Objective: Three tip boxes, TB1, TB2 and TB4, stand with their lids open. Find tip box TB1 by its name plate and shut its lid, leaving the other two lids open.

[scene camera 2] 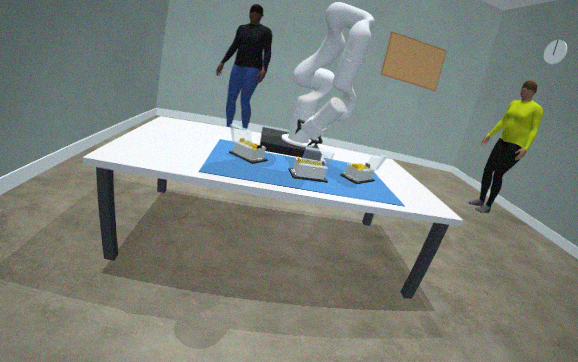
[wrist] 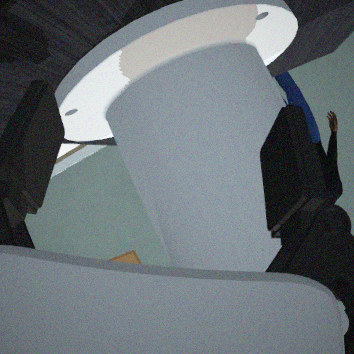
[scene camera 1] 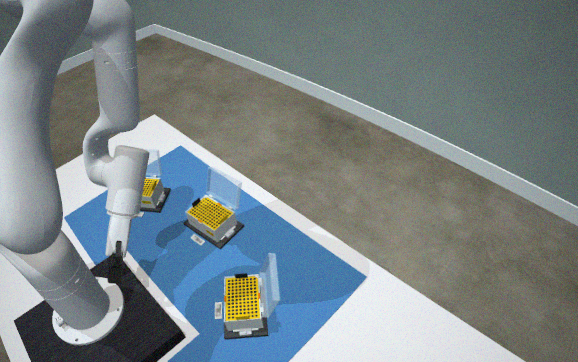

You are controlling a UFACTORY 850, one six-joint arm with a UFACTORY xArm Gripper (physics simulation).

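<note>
Three tip boxes with yellow racks stand with clear lids open: a near one, a middle one and a far one. The far one is partly hidden by the arm in scene camera 1. Their lids stand up. Small name plates lie beside the near and middle boxes; their text is too small to read, so which is TB1 cannot be told. My gripper is open and empty, close to the arm's own base, away from the boxes.
The boxes stand on a blue mat on a white table. The arm's round base flange sits on a black plate. Two people stand behind the table.
</note>
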